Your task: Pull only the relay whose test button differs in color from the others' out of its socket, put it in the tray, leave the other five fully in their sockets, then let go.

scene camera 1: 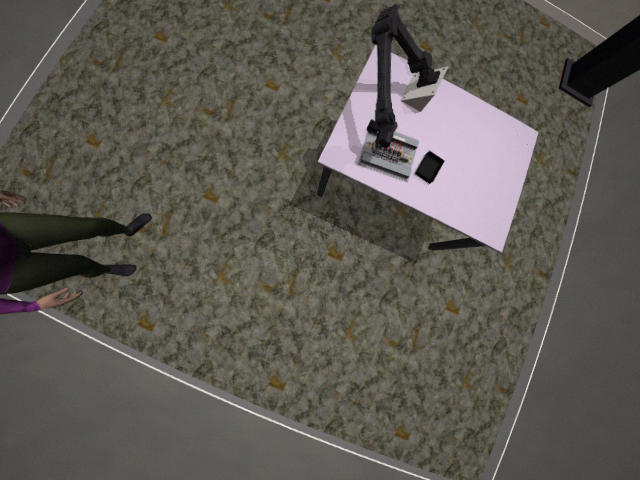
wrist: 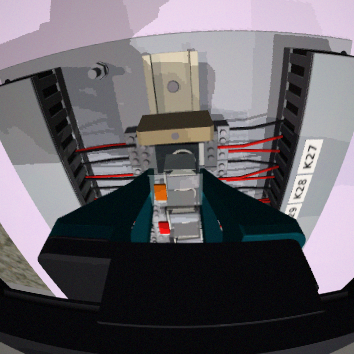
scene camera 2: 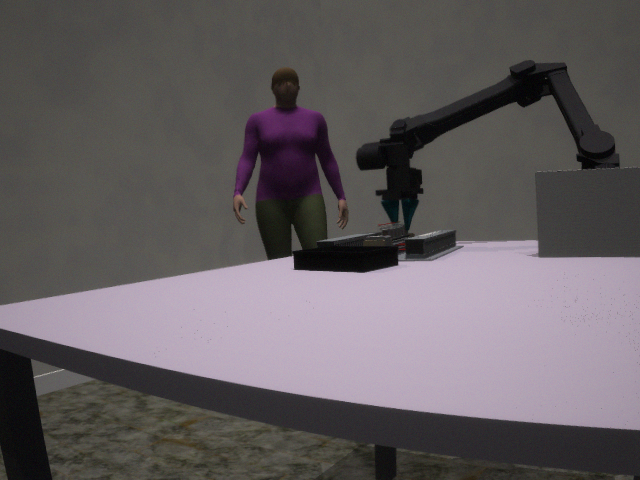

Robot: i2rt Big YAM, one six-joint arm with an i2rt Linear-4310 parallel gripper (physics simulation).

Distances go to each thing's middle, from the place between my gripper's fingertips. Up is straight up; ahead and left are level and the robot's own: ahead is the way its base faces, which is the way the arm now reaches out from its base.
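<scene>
Tan end block (wrist: 196, 125): my hand 2 cm to the left of it, 2 cm above it. By their middles, of the things named here, tan end block nearest to my hand. Relay panel (wrist: 239, 71), from my hand: 8 cm to the left, 1 cm behind, 5 cm below.
</scene>
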